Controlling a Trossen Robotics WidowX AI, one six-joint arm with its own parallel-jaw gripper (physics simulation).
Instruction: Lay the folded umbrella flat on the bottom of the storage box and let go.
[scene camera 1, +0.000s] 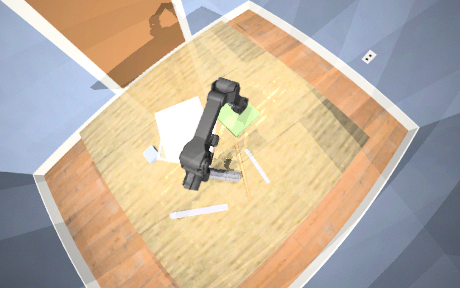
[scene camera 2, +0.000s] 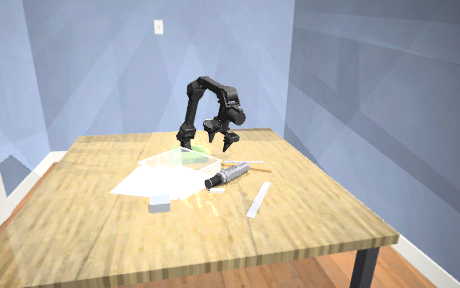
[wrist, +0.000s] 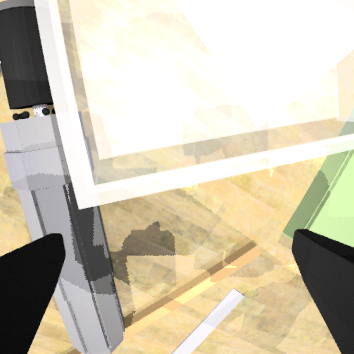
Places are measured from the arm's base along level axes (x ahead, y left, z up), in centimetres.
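Pixels of known places: gripper, fingertip midpoint: (scene camera 2: 216, 147) (wrist: 179, 243); arm's base, origin of the base link: (scene camera 1: 238, 107).
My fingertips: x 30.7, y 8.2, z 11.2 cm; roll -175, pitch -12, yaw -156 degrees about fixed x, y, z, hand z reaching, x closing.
Note:
Ahead of a thing's pixels: the offset from my fingertips to its top centre. "spot": to the spot under its first point.
The folded umbrella {dx +5.0, dy +4.1, dz -8.7 cm} (scene camera 1: 226, 175) (scene camera 2: 234, 173) (wrist: 50, 215), grey with a black handle, lies on the table beside the storage box. The box {dx -0.4, dy -16.7, dz -4.7 cm} (scene camera 2: 201, 154) (wrist: 175, 178) is clear with a pale rim; a white panel {spot: dx -2.9, dy -28.3, dz -14.0 cm} (scene camera 1: 180, 125) (scene camera 2: 150, 182) lies at its side in the scene views. In the wrist view the box rim overlaps part of the umbrella's upper end. My gripper (scene camera 2: 218, 145) (wrist: 179, 243) is open and empty, above the table. In the wrist view the left finger overlaps the umbrella's grey body. The fingers are hidden by the arm in scene camera 1.
A green block (scene camera 1: 237, 120) (wrist: 335, 200) stands by the box, near the arm's base. A grey block {dx +19.5, dy -28.5, dz -10.9 cm} (scene camera 1: 151, 154) (scene camera 2: 159, 204) stands by the white panel. White strips {dx +24.5, dy +10.7, dz -14.2 cm} (scene camera 1: 199, 211) {dx -12.4, dy +18.9, dz -14.3 cm} (scene camera 1: 257, 166) and an orange stick {dx -5.5, dy +15.0, dz -13.3 cm} (scene camera 1: 243, 167) (wrist: 190, 290) lie around the umbrella.

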